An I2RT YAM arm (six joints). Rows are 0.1 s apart.
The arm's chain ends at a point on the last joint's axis. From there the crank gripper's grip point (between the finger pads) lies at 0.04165 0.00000 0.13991 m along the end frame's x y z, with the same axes.
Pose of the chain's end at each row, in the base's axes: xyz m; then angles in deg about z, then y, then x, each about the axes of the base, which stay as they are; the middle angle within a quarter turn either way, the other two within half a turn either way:
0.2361, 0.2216, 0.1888, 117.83, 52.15, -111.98
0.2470, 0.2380, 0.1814, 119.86, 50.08, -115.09
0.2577, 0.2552, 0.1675, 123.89, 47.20, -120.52
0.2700, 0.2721, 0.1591, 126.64, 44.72, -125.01
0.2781, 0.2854, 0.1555, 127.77, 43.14, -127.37
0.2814, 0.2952, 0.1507, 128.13, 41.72, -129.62
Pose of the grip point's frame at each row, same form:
0.3346, 0.3017, 0.1168, 117.83, 52.15, -111.98
0.3410, 0.3184, 0.1039, 119.86, 50.08, -115.09
0.3446, 0.3342, 0.0808, 123.89, 47.20, -120.52
0.3508, 0.3487, 0.0647, 126.64, 44.72, -125.01
0.3552, 0.3604, 0.0568, 127.77, 43.14, -127.37
0.3553, 0.3679, 0.0480, 128.13, 41.72, -129.62

